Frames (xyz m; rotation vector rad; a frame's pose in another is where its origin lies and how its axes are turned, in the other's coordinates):
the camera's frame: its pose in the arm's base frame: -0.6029 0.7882 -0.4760 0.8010 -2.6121 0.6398
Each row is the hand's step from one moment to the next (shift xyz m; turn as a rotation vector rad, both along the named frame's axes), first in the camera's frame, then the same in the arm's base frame.
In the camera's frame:
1: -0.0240 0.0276 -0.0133 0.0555 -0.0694 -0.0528
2: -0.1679 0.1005 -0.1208 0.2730 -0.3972 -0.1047
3: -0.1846 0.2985 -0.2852 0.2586 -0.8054 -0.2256
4: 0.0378 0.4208 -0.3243 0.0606 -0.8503 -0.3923
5: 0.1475 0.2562 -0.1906 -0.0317 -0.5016 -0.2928
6: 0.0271 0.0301 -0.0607 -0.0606 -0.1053 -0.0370
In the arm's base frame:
1: 0.0049 0.0378 -0.0080 0.0070 -0.0491 0.0907
2: 0.0942 0.2098 -0.0029 0.0393 -0.3616 0.3331
3: 0.0198 0.4470 0.0654 0.3139 -0.5963 0.5589
4: -0.2203 0.4592 0.1557 0.5261 -0.4577 0.6280
5: -0.2332 0.2212 0.1429 0.3744 -0.2091 0.3930
6: -0.0282 0.0411 0.0533 0.1166 -0.0325 0.0385

